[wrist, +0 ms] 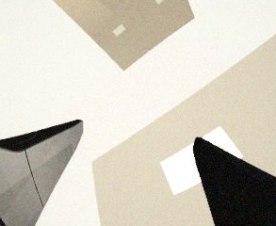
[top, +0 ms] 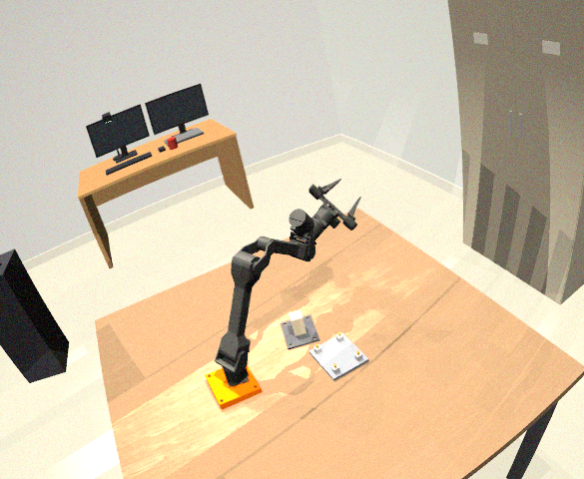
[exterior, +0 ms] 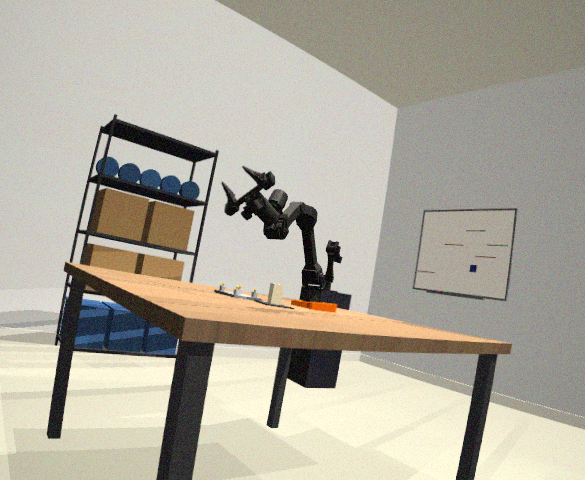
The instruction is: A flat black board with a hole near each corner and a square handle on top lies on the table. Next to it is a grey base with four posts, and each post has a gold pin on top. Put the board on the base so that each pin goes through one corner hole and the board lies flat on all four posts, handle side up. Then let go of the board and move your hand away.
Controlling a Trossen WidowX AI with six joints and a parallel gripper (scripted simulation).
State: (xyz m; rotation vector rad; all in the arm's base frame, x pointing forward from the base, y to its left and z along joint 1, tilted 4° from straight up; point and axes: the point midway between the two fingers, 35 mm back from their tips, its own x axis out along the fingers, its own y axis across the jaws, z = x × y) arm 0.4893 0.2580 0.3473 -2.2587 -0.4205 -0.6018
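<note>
My gripper tip is now 29 cm past the black board, 12 cm to the left of it and 36 cm above it. The rest, counted from my gripper tip: grey base: 22 cm behind, 29 cm to the right, 38 cm below.
</note>
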